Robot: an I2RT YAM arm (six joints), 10 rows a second.
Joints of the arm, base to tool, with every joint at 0 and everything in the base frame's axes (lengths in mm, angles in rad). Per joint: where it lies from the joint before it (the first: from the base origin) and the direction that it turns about. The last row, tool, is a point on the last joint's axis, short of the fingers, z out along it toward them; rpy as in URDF.
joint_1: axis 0 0 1 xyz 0.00 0.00 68.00
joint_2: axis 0 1 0 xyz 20.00 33.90 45.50
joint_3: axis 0 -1 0 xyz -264.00 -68.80 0.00
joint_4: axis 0 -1 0 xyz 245.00 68.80 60.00
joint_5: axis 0 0 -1 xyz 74.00 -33.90 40.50
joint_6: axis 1 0 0 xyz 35.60 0.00 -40.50
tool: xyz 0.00 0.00 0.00 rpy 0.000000 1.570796 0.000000
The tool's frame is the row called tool.
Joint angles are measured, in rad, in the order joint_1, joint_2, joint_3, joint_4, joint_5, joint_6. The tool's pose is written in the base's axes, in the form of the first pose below.
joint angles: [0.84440 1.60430 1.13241 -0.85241 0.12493 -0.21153]
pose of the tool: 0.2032 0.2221 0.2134 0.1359 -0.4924 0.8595 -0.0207
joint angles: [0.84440 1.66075 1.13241 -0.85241 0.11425 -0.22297]
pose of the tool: 0.2064 0.2262 0.1973 0.1076 -0.5009 0.8584 -0.0252
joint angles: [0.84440 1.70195 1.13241 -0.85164 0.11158 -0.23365]
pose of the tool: 0.2085 0.2287 0.1855 0.0879 -0.5075 0.8566 -0.0306
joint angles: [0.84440 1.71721 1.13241 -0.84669 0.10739 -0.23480]
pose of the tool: 0.2095 0.2300 0.1811 0.0824 -0.5086 0.8565 -0.0302
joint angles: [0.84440 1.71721 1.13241 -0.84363 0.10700 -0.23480]
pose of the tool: 0.2097 0.2303 0.1812 0.0838 -0.5085 0.8565 -0.0296
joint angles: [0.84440 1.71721 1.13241 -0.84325 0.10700 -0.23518]
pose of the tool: 0.2097 0.2303 0.1812 0.0839 -0.5086 0.8564 -0.0295
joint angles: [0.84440 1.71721 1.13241 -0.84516 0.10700 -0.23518]
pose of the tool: 0.2096 0.2302 0.1811 0.0830 -0.5087 0.8564 -0.0298
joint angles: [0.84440 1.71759 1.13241 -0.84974 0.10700 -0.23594]
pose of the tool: 0.2093 0.2298 0.1810 0.0807 -0.5092 0.8563 -0.0306
